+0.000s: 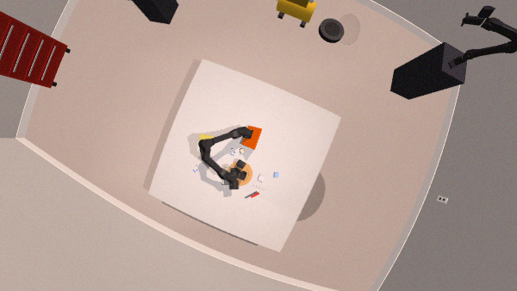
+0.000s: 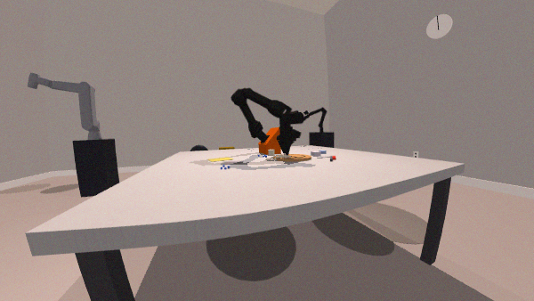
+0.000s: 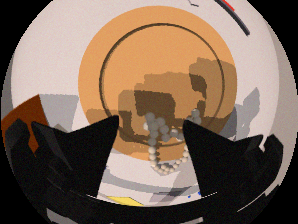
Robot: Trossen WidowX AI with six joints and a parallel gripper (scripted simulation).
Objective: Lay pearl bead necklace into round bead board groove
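The round tan bead board lies 20 mm ahead of my gripper tip, 30 mm to the left of it and 10 mm below it. From my gripper tip the other things lie so: tool 160 mm ahead, 180 mm to the left, 20 mm below; then white square 10 mm ahead, 200 mm to the left, 10 mm below; then pale blue cube 60 mm behind, 310 mm to the left, 10 mm below.
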